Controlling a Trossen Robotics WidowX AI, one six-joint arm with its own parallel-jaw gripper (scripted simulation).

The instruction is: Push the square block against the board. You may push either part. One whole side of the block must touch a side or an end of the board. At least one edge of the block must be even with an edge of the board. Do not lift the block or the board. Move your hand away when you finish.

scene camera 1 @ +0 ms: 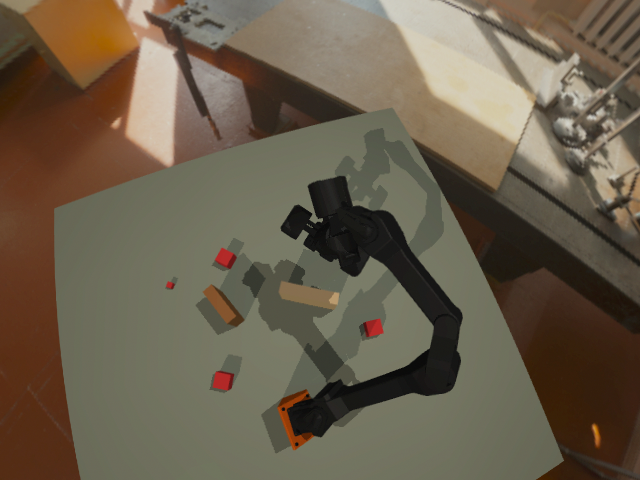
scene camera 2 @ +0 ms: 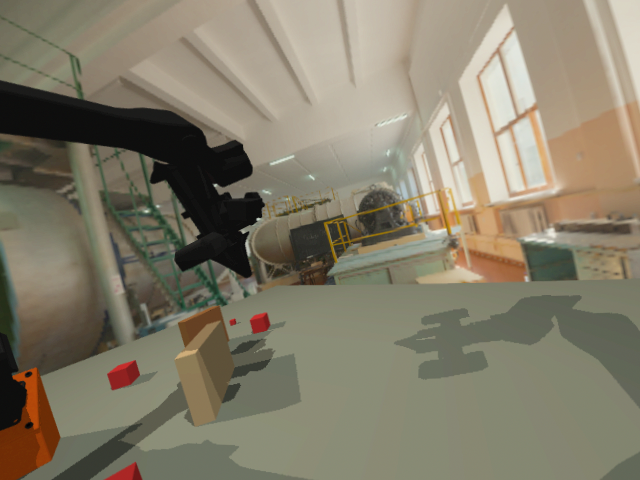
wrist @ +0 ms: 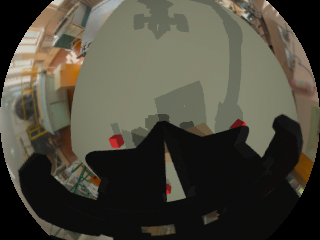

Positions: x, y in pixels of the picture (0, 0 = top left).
Scene:
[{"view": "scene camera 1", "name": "gripper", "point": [317, 243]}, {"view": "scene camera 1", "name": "brown square block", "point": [221, 303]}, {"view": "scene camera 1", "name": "tan board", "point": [297, 293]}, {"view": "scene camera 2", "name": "gripper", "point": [249, 276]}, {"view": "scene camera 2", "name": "brown square block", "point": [190, 327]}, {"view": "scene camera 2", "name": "tan board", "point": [205, 366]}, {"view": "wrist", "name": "gripper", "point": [161, 125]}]

